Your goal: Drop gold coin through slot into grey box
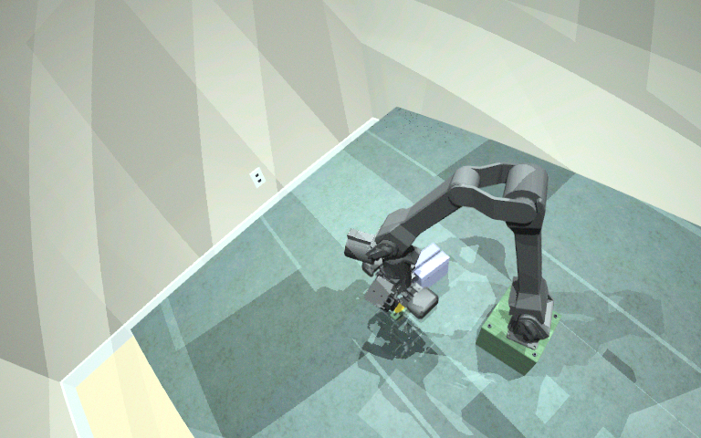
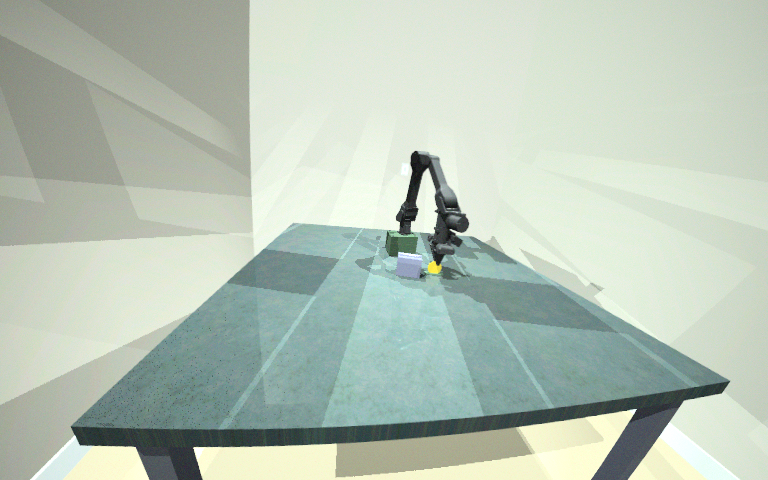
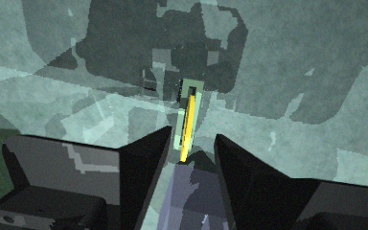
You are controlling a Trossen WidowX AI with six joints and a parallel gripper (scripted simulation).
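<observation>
My gripper tip is 1 cm past the gold coin and 2 cm above it.
</observation>
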